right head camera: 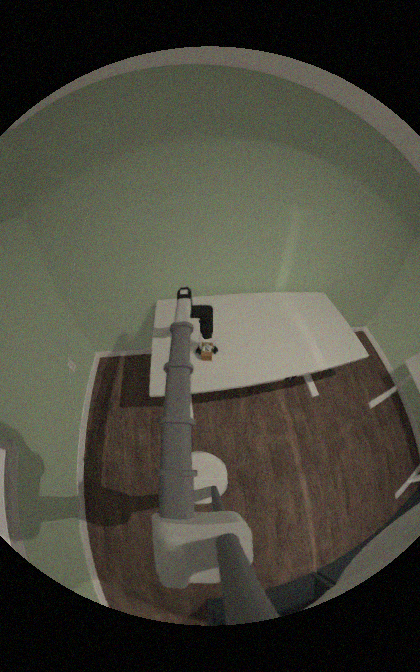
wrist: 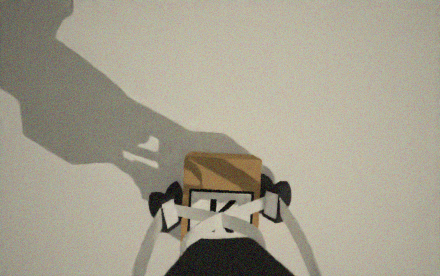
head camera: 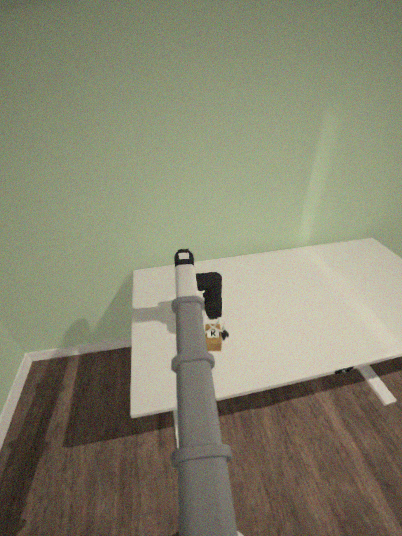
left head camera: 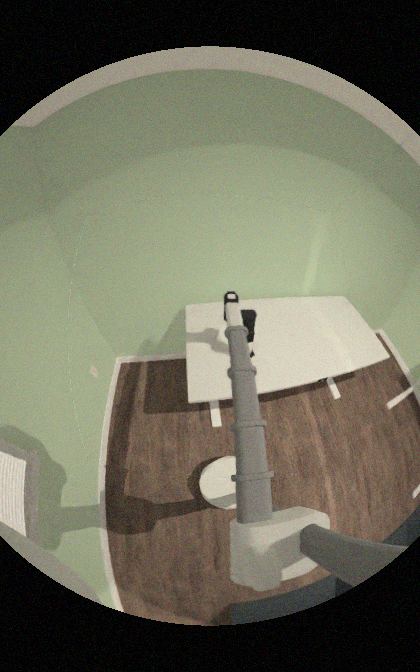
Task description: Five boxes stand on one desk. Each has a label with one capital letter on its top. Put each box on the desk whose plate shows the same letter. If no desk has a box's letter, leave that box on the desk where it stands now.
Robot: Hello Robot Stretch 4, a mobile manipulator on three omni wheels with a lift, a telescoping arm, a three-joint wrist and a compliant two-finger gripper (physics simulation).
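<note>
An orange-brown box [head camera: 214, 345] [right head camera: 206, 357] [wrist: 222, 167] has a white label with a black K on top. My gripper [head camera: 213, 334] [right head camera: 207, 350] [wrist: 219, 193] is shut on it, with one dark fingertip on each side. The box is over the left part of a white desk [head camera: 300, 300] [left head camera: 310, 340] [right head camera: 270, 330] [wrist: 350, 100], low near its top; whether it touches is hard to tell. The gripper's shadow reaches the box in the wrist view. In the left head view the arm hides the box. No letter plate and none of the other boxes show.
A green wall [head camera: 200, 125] stands behind the desk. The grey telescoping arm [head camera: 195, 400] [left head camera: 250, 445] [right head camera: 177, 445] crosses above the desk's left part. A round white disc [left head camera: 217, 482] [right head camera: 210, 475] is near the arm's base. White legs [left head camera: 400, 397] [right head camera: 382, 397] show at the right.
</note>
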